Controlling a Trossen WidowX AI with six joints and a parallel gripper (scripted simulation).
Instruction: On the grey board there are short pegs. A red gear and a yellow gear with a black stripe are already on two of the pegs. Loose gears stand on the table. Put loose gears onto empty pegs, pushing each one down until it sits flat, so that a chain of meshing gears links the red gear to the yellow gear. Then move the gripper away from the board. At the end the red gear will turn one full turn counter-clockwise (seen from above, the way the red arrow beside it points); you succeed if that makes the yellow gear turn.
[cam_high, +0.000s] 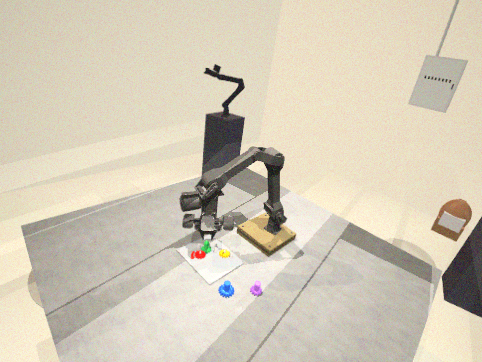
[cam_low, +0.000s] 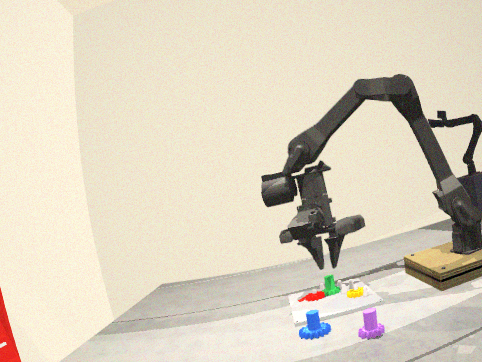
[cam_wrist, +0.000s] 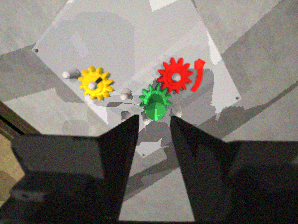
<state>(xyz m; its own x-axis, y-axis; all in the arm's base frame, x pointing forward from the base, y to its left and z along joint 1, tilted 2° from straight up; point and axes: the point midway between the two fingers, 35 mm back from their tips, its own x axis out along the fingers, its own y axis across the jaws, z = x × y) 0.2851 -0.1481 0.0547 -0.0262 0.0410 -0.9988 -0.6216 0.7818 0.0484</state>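
Now: the green gear 4 cm below my gripper tip. Round my gripper tip: red arrow (6 cm ahead, 2 cm to the right, 6 cm below); then yellow gear (3 cm behind, 7 cm to the left, 5 cm below); then red gear (4 cm ahead, 5 cm below).
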